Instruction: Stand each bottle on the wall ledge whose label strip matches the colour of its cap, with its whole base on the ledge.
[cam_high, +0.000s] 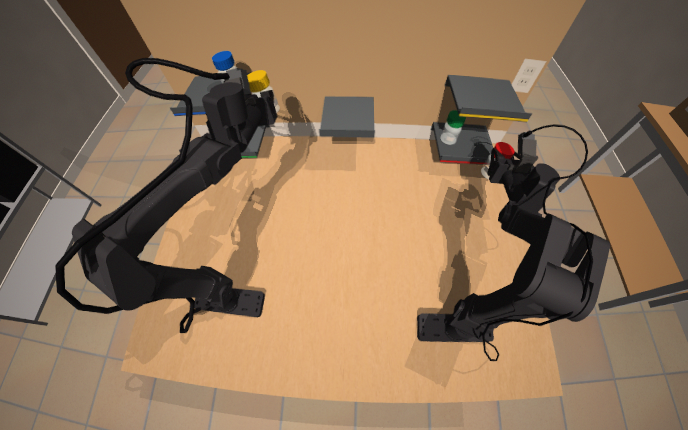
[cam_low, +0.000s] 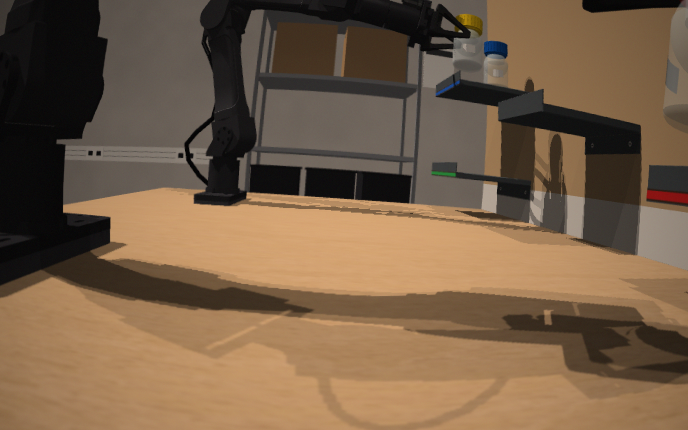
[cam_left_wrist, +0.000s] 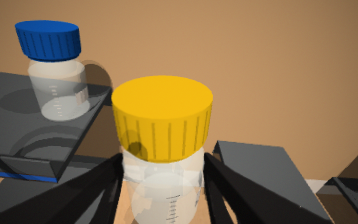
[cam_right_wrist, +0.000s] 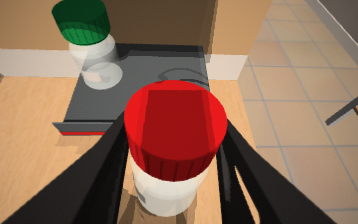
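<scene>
Now: right hand 15 cm short of the green-capped bottle, 11 cm to the right of it and 7 cm above it. The rest, counted from my right hand: blue-capped bottle 10 cm ahead, 78 cm to the left, 12 cm above; yellow-capped bottle 64 cm to the left, 12 cm above; red-capped bottle 4 cm below.
</scene>
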